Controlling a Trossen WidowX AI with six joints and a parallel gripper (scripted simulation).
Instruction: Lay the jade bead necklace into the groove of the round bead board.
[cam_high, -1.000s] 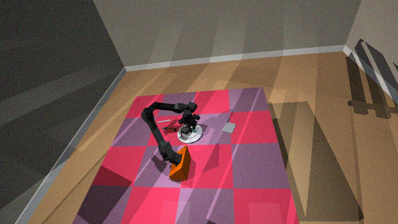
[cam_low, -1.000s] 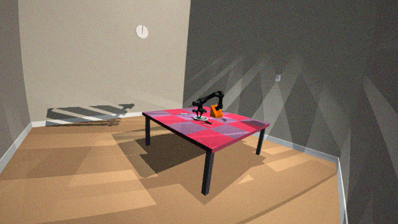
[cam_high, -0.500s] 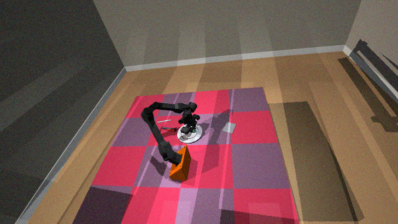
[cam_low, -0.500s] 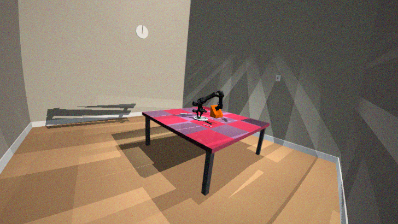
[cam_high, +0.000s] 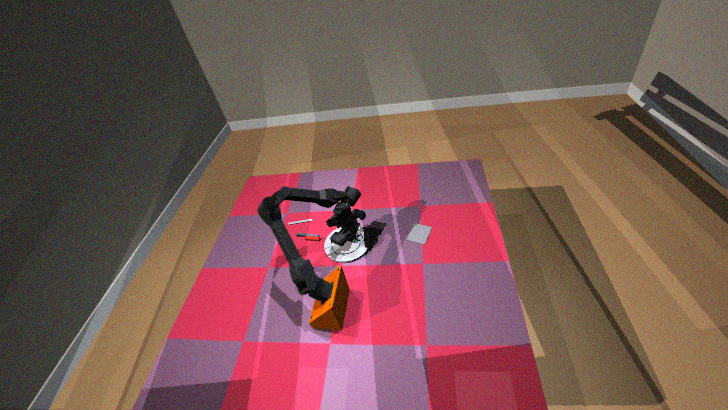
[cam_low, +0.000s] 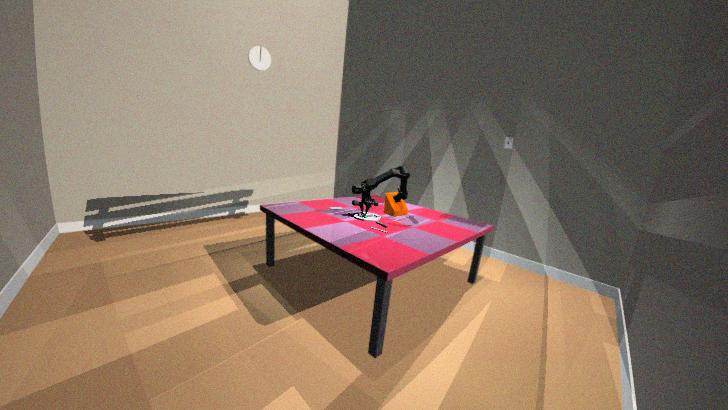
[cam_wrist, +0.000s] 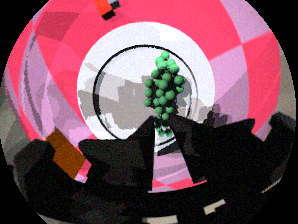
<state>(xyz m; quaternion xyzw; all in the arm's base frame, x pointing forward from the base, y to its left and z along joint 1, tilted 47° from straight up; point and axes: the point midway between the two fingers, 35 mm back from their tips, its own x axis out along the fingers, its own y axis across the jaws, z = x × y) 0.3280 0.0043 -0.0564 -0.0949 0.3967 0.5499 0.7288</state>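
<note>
Right now my gripper tip is 10 mm past the round white bead board, 20 mm to the right of it and 10 mm above it. Also, from my gripper tip: red-handled tool (40 mm ahead, 200 mm to the left, 10 mm below); then flat grey pad (20 mm ahead, 290 mm to the right, 10 mm below); then thin white rod (140 mm ahead, 270 mm to the left, 10 mm below).
</note>
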